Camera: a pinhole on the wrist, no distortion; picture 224 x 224 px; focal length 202.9 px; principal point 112.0 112.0 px. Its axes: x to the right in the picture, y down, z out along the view. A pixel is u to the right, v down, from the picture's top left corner.
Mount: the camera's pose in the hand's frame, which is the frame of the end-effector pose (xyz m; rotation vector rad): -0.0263 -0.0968 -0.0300 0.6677 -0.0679 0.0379
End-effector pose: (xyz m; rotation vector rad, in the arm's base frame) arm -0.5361 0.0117 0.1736 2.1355 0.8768 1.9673
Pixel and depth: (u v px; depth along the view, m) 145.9 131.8 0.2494
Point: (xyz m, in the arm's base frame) -0.4411 0.2586 0.0419
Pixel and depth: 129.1 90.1 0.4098
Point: -0.4145 0.4047 -0.0499
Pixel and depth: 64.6 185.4 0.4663
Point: -0.2146 0.2709 -0.1559
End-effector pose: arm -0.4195 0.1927 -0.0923 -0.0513 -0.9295 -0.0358
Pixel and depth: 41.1 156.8 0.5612
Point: -0.9689 -0.1263 -0.0071
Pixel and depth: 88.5 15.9 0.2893
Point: -0.5672 -0.1836 -0.0693
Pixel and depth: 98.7 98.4 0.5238
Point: -0.7789 -0.2340 0.0649
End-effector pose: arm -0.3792 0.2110 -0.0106 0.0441 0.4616 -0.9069
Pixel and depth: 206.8 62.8 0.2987
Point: -0.5219 -0.1137 0.1534
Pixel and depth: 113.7 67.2 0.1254
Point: -0.5267 0.0997 0.0781
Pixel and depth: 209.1 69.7 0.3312
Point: -0.5155 -0.1438 0.1753
